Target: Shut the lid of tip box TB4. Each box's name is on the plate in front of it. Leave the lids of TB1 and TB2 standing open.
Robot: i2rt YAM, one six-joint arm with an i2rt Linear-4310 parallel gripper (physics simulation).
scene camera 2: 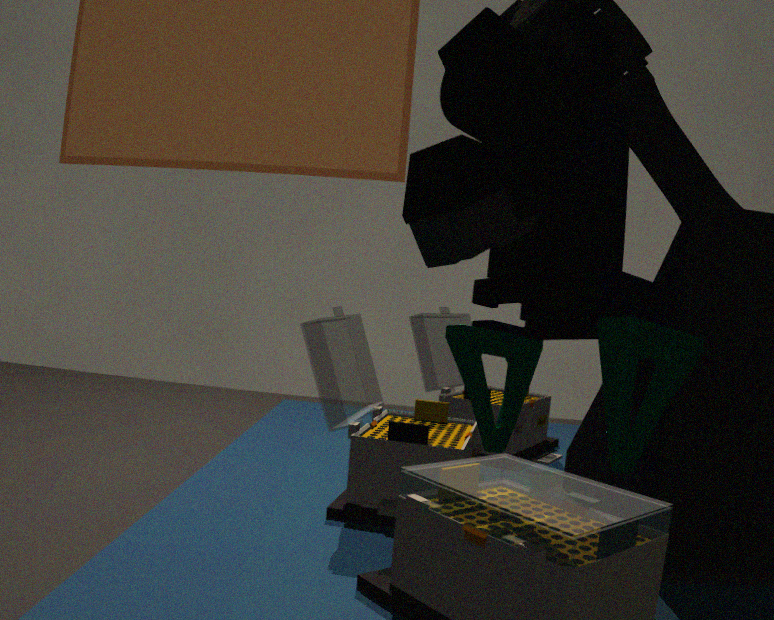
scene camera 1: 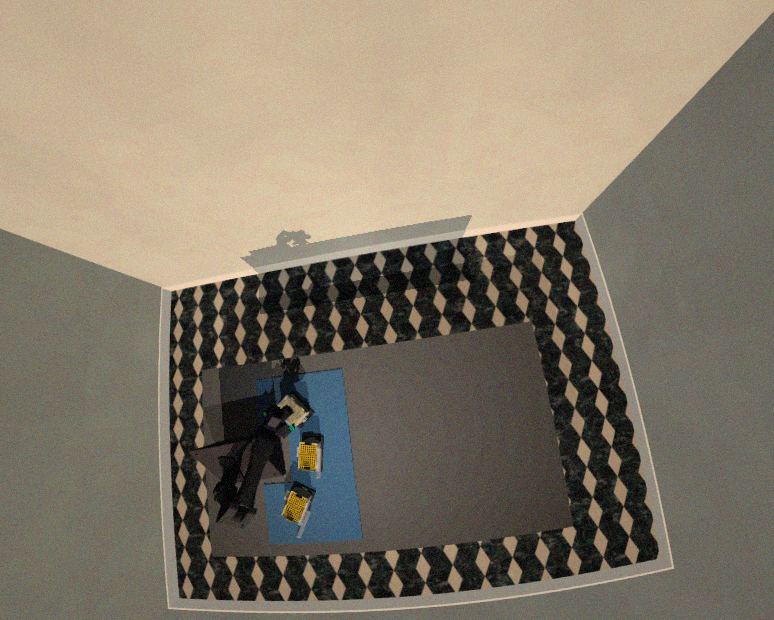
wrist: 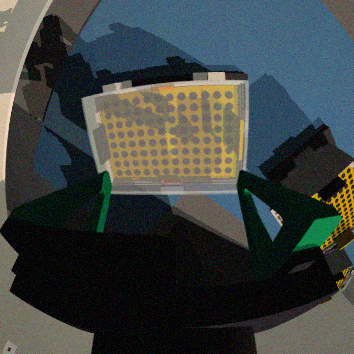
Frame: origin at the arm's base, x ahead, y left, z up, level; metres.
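Seen in the pictures: gripper, between the fingertips: [scene camera 2: 552, 462] [wrist: 173, 177]; arm's base, origin of its link: [scene camera 1: 232, 468].
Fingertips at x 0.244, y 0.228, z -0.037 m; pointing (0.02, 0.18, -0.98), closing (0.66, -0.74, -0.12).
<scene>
Offsets run from my fingertips to a thing's top centre. "pt": to the spot under its first point. Level surfaces: height alone.
A grey tip box @(dx +0.002, dy +0.012, dz -0.009 m) [scene camera 1: 295, 411] [scene camera 2: 529, 581] [wrist: 170, 135] with yellow racks sits below my gripper. Its clear lid @(pt dx +0.047, dy +0.024, dz -0.009 m) [scene camera 2: 465, 481] lies down flat over its top. My gripper [scene camera 1: 278, 421] [scene camera 2: 558, 459] [wrist: 173, 177] is open and empty, its fingertips above the box's side away from the hinges. The middle tip box @(dx +0.090, dy -0.182, dz -0.012 m) [scene camera 1: 308, 455] [scene camera 2: 381, 468] [wrist: 345, 200] has its lid @(pt dx +0.163, dy -0.203, dz +0.020 m) [scene camera 2: 342, 361] standing open. The far tip box [scene camera 1: 295, 506] [scene camera 2: 529, 419] also has its lid [scene camera 2: 439, 342] standing open. No nameplate is readable, so I cannot tell the names.
The boxes stand on a blue mat @(dz -0.087 m) [scene camera 1: 335, 413] [scene camera 2: 193, 510] [wrist: 200, 25] on a grey table @(dz -0.090 m) [scene camera 1: 452, 439]. The two upright lids rise beyond the nearest box in scene camera 2. An orange-brown board [scene camera 2: 239, 83] hangs on the wall behind.
</scene>
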